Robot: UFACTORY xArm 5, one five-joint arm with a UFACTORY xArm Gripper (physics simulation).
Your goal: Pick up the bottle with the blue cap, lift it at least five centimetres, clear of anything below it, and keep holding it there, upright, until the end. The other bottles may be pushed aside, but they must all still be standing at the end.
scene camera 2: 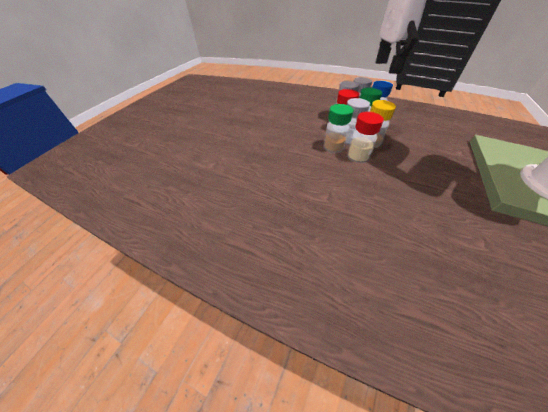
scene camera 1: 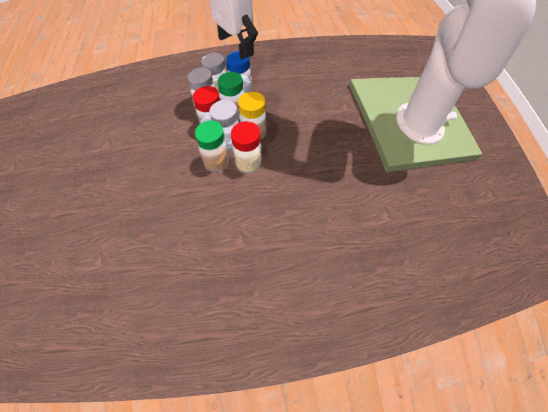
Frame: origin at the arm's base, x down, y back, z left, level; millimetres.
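Seen in the pictures: gripper, fingertip midpoint: [scene camera 2: 387, 68] [scene camera 1: 235, 46]; arm's base, origin of the base link: [scene camera 1: 420, 124].
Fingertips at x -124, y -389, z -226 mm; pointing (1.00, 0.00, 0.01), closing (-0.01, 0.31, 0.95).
Offsets run from my fingertips to a thing's top centre.
The bottle with the blue cap {dx +44, dy +4, dz -13 mm} [scene camera 1: 238, 62] [scene camera 2: 382, 89] stands upright at the back right corner of a tight group of bottles. Part of its body is hidden behind the bottles in front. My gripper [scene camera 1: 235, 43] [scene camera 2: 390, 59] is open and empty, above the blue cap and apart from it. In the scene camera 1 view one finger overlaps the table's back edge just above the cap, and the other finger is partly hidden behind the gripper body. A dark green cap {dx +44, dy -29, dz +56 mm} [scene camera 1: 230, 83] [scene camera 2: 371, 95] stands just in front of the blue one, and a grey cap {dx +44, dy -53, dz -28 mm} [scene camera 1: 213, 63] [scene camera 2: 362, 83] stands left of it.
Also upright are bottles with another grey cap {dx +44, dy -91, dz +17 mm} [scene camera 1: 200, 79], a yellow cap {dx +44, dy +0, dz +134 mm} [scene camera 1: 252, 105] [scene camera 2: 383, 110], a light grey cap {dx +44, dy -61, dz +140 mm} [scene camera 1: 223, 113], a green cap {dx +44, dy -98, dz +186 mm} [scene camera 1: 209, 135] and two red caps. The arm's base stands on a green board [scene camera 1: 372, 107] [scene camera 2: 492, 170] at the right.
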